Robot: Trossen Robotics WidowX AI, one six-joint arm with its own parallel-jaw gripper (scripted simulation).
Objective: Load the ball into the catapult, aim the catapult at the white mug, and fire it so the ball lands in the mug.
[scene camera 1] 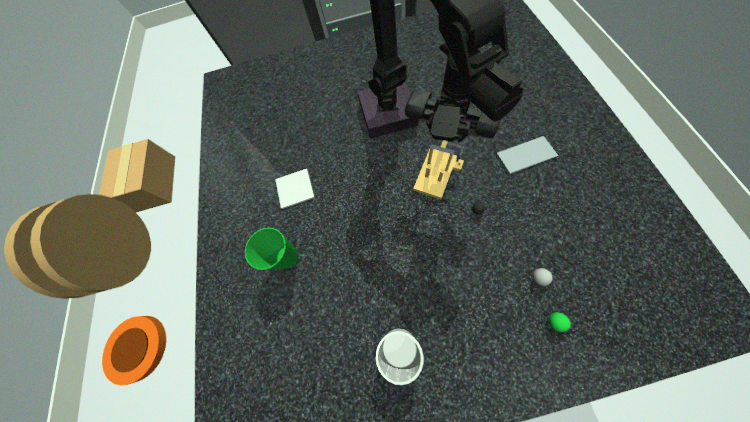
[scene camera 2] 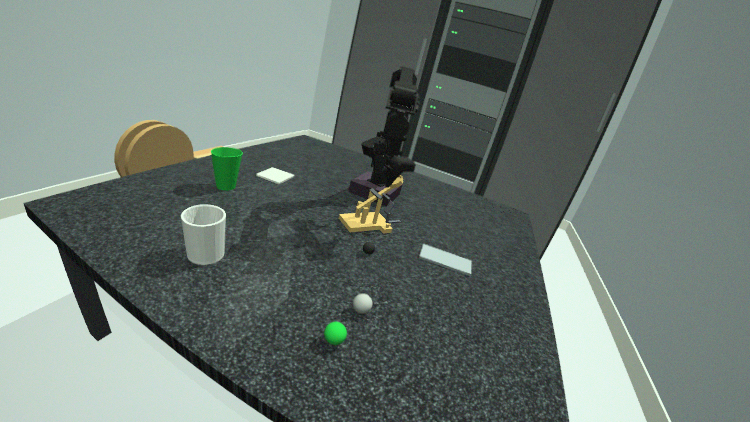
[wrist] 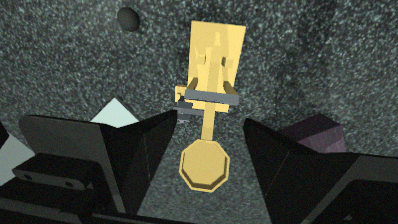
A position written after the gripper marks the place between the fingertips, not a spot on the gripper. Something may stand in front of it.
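The gripper (scene camera 2: 381,182) is open and the gripper holds nothing. There's a white mug (scene camera 2: 203,225), which is in scene camera 1 too (scene camera 1: 399,357), but the white mug is out of frame in the wrist view. There's also a green cup (scene camera 1: 267,249), again in scene camera 2 (scene camera 2: 226,161), and the green cup is out of frame in the wrist view. A grey plate (scene camera 1: 534,152) can be seen in scene camera 2 (scene camera 2: 445,259) and in the wrist view (wrist: 117,114), and there's a white tile (scene camera 1: 294,188) as well.
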